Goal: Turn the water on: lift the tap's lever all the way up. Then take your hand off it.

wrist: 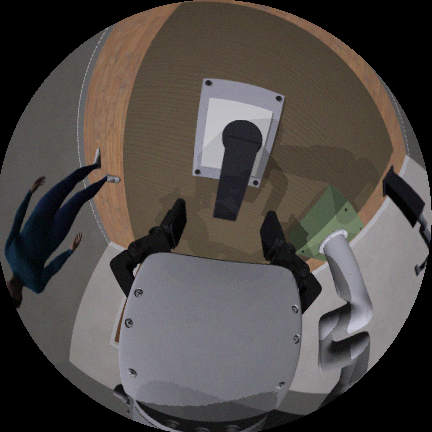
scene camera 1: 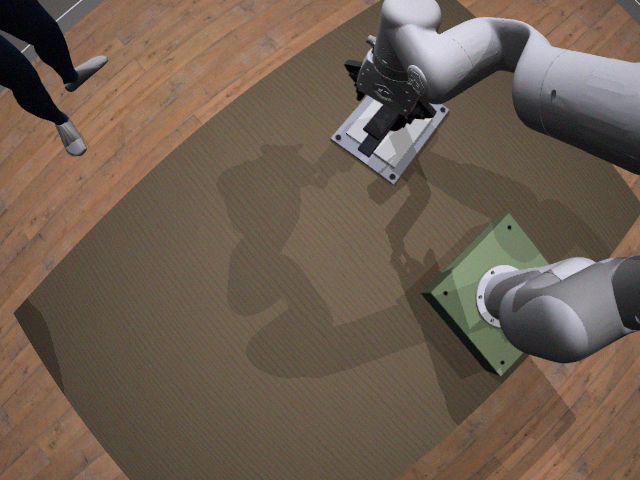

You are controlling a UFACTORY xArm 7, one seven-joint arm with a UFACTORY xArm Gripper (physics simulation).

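Pixels of known places: gripper, fingertip midpoint: (wrist: 225,214) (scene camera 1: 384,107); arm's base at its link origin: (wrist: 332,240) (scene camera 1: 502,296).
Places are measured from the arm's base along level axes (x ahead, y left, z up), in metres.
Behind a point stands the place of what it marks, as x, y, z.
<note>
The tap's dark lever (scene camera 1: 381,121) @(0.410, 0.062, 0.065) (wrist: 233,185) @(0.418, 0.040, 0.065) is a flat bar running from a round dark top (wrist: 242,136) @(0.443, -0.015, 0.056) toward my gripper in the wrist view. In the scene view it lies over a lower dark bar, apparently the spout (scene camera 1: 367,146) @(0.399, 0.090, -0.011). The tap stands on a grey plate (scene camera 1: 382,170) @(0.355, 0.070, -0.083) (wrist: 240,89) @(0.488, -0.102, -0.083) with a white panel. How high the lever is tilted is hard to tell from above. My gripper (scene camera 1: 385,105) @(0.418, 0.056, 0.105) (wrist: 225,214) @(0.418, 0.056, 0.105) is open and empty, fingers wide apart, one on each side of the lever's end in the wrist view, with gaps showing. The gripper body hides part of the tap in the scene view.
A green base block (scene camera 1: 465,289) @(0.056, 0.065, -0.001) (wrist: 325,220) @(0.120, -0.016, -0.013) carries the arm's foot, lower right of the tap in the scene view. A brown mat (scene camera 1: 180,268) @(0.383, 0.555, -0.091) (wrist: 165,100) @(0.621, -0.007, -0.091) lies under both. A person's legs (scene camera 1: 31,87) (wrist: 65,192) show at the left.
</note>
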